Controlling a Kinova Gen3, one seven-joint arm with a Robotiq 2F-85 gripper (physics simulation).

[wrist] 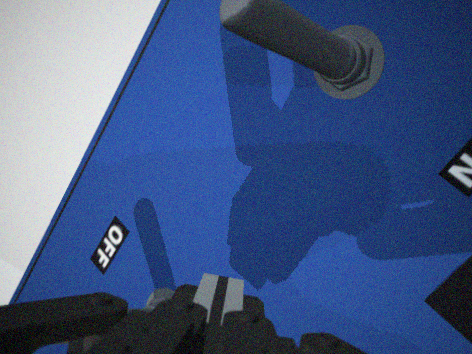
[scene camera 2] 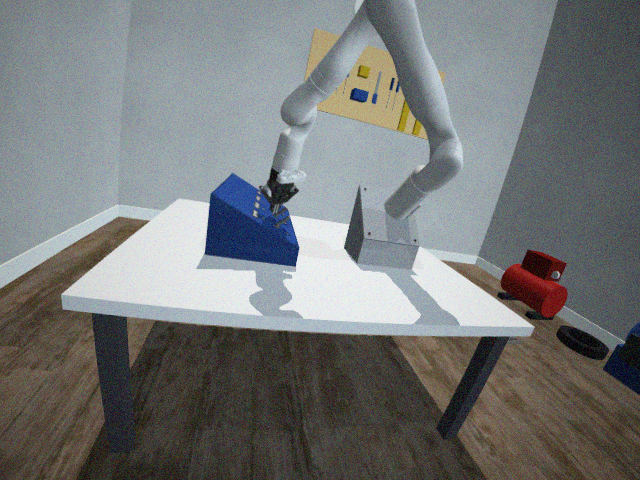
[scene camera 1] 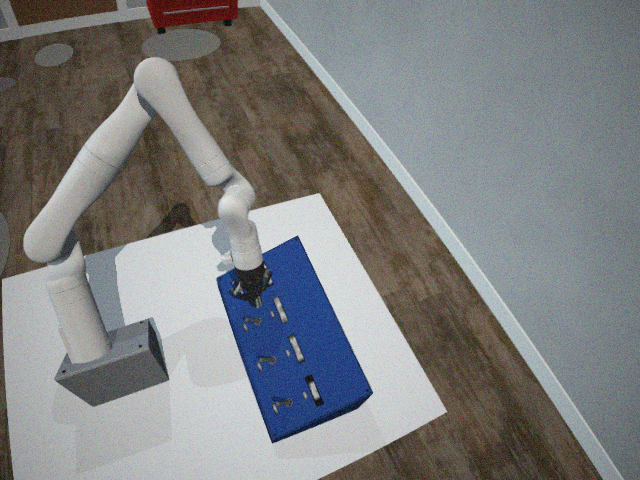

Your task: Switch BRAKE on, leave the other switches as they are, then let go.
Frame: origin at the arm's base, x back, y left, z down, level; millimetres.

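Seen in the pictures: gripper, fingertip midpoint: (wrist: 218, 305) (scene camera 2: 273, 212) (scene camera 1: 257, 306); arm's base at its link origin: (scene camera 2: 395, 208) (scene camera 1: 93, 353).
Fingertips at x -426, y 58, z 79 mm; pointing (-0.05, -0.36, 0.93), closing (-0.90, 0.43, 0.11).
Offsets run from my fingertips to a thing's top centre. "*": to the spot under its first point. Level surfaces: height alone.
A blue sloped switch box (scene camera 1: 330, 330) (scene camera 2: 242, 232) (wrist: 190, 125) stands on the table. My gripper (scene camera 1: 258, 304) (scene camera 2: 275, 210) (wrist: 218, 305) is shut and empty, its tips low over the panel near its far end in scene camera 1. In the wrist view, a round switch base {* dx +15, dy -30, dz +21 mm} (wrist: 159, 298) is beside the fingers, partly covered; its lever is hidden. An OFF label {* dx +45, dy -36, dz +38 mm} (wrist: 110, 245) is left of it. Another grey lever {dx +31, dy +84, dz -16 mm} (wrist: 300, 40) leans left from its nut. In scene camera 1, three levers (scene camera 1: 252, 321) (scene camera 1: 266, 361) (scene camera 1: 281, 404) show. The name BRAKE is not readable.
The white table {dz +113 mm} (scene camera 1: 170, 444) (scene camera 2: 170, 289) carries the box and the grey arm base (scene camera 1: 124, 377) (scene camera 2: 387, 253). Pale slotted parts (scene camera 1: 280, 310) (scene camera 1: 296, 348) (scene camera 1: 313, 390) line the panel beside the levers. A partly cut-off label ending in N {* dx -27, dy +81, dz +4 mm} (wrist: 461, 170) is at the wrist view's right.
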